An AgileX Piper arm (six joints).
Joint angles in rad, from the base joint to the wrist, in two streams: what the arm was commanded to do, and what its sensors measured. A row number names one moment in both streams.
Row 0, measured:
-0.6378 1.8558 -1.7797 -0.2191 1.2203 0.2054
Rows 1 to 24, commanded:
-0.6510 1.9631 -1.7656 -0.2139 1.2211 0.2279
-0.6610 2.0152 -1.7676 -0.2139 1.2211 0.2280
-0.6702 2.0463 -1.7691 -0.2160 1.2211 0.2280
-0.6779 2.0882 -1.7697 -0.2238 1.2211 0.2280
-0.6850 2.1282 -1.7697 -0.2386 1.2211 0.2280
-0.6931 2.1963 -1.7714 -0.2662 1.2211 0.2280
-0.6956 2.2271 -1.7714 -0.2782 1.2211 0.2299
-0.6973 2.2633 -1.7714 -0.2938 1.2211 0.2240
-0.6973 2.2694 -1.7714 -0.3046 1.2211 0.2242
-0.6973 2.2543 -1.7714 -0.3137 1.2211 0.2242
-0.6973 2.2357 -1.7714 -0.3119 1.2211 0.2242
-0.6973 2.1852 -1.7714 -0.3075 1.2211 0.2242
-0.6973 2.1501 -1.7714 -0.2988 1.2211 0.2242
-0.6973 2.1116 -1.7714 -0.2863 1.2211 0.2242
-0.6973 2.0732 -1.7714 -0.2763 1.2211 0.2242
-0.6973 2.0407 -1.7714 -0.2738 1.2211 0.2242
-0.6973 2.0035 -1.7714 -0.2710 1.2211 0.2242
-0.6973 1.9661 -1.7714 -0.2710 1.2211 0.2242
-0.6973 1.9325 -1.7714 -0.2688 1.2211 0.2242
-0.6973 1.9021 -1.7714 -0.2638 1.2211 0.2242
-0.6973 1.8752 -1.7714 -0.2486 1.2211 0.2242
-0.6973 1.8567 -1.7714 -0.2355 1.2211 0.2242
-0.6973 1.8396 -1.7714 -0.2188 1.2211 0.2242
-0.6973 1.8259 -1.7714 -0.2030 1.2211 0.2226
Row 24, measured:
-0.6962 1.8939 -1.7699 -0.2604 1.2203 0.2247
